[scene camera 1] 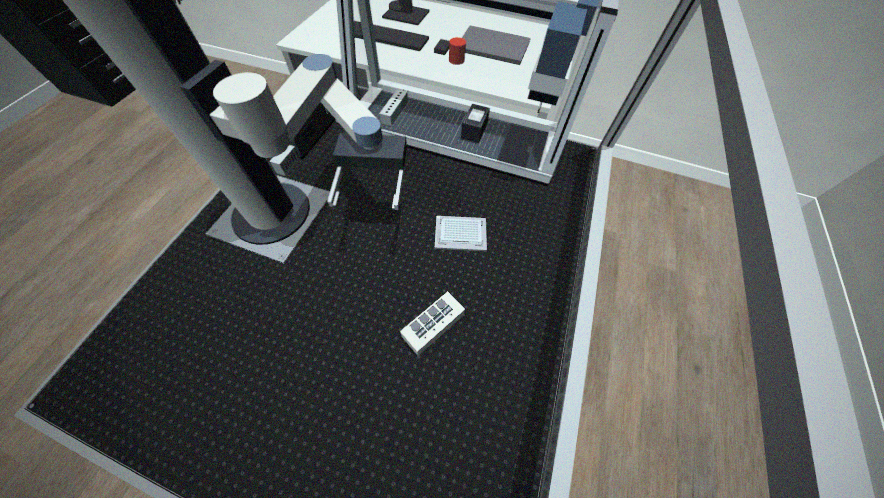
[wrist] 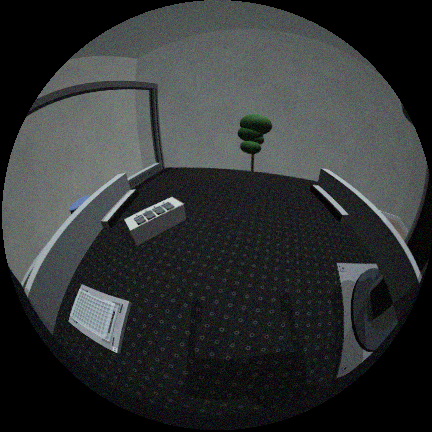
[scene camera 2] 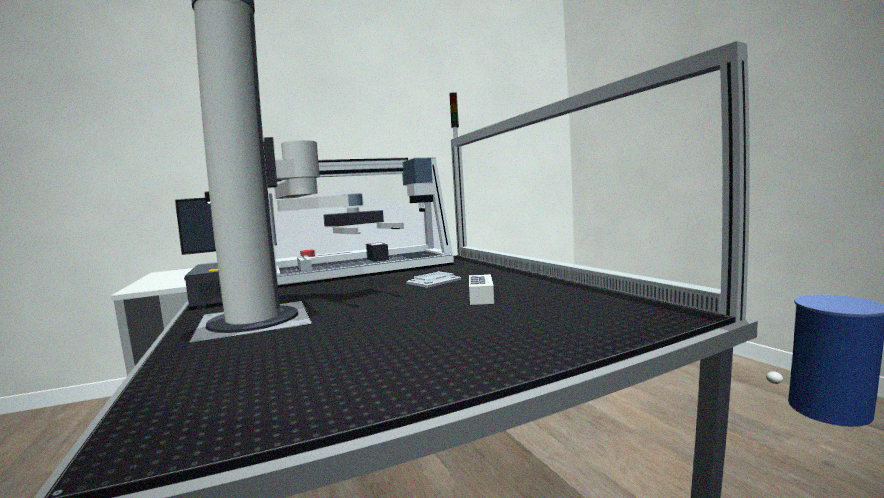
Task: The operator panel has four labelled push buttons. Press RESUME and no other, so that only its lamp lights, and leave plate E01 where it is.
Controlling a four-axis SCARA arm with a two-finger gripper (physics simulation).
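Frame: origin at the arm's base, x ahead, y left, z up, level; metres.
Seen in the pictures: gripper, fingertip midpoint: [scene camera 1: 363,205] [wrist: 225,175] [scene camera 2: 380,228]; arm's base, origin of the base link: [scene camera 1: 272,214] [wrist: 377,308] [scene camera 2: 253,323].
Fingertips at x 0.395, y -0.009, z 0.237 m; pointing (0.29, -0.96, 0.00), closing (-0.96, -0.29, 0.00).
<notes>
Pixels of each thing's middle, then the offset from my fingertips to it. "spot": a spot on its surface instead.
- operator panel, body centre: [scene camera 1: 433,322] [wrist: 154,218] [scene camera 2: 480,288] dy -0.162, dx +0.250, dz -0.197 m
- pale gridded plate, body centre: [wrist: 91,312] [scene camera 1: 461,231] [scene camera 2: 433,277] dy +0.151, dx +0.227, dz -0.206 m
- light base plate, body centre: [wrist: 378,307] [scene camera 2: 253,320] [scene camera 1: 271,213] dy +0.009, dx -0.395, dz -0.231 m
- white block with holes, surface spot: [scene camera 1: 393,106] spot: dy +0.550, dx -0.180, dz -0.131 m
- black box, surface spot: [scene camera 1: 475,126] spot: dy +0.525, dx +0.150, dz -0.107 m
The operator panel [scene camera 1: 432,322] [scene camera 2: 481,293] [wrist: 160,227] is a white box lying at an angle on the black perforated table. Four grey square buttons are in a row on its top. Their labels are too small to read, and I see no lit lamp. The pale gridded plate [scene camera 1: 460,231] [scene camera 2: 433,279] [wrist: 95,312], apparently E01, lies flat on the table behind the panel. My gripper [scene camera 1: 364,201] [scene camera 2: 368,228] [wrist: 225,175] is open and empty, its fingers wide apart. It hangs well above the table, to the left of the plate and apart from the panel in scene camera 1.
The arm's column [scene camera 1: 243,179] [scene camera 2: 238,167] stands at the left on a light base plate [scene camera 1: 278,250] [scene camera 2: 204,330]. At the back, a framed deck holds a white block with holes [scene camera 1: 393,106] and a black box [scene camera 1: 475,126] [scene camera 2: 376,251]. A metal guard frame [scene camera 1: 581,296] [scene camera 2: 734,185] runs along the right edge.
</notes>
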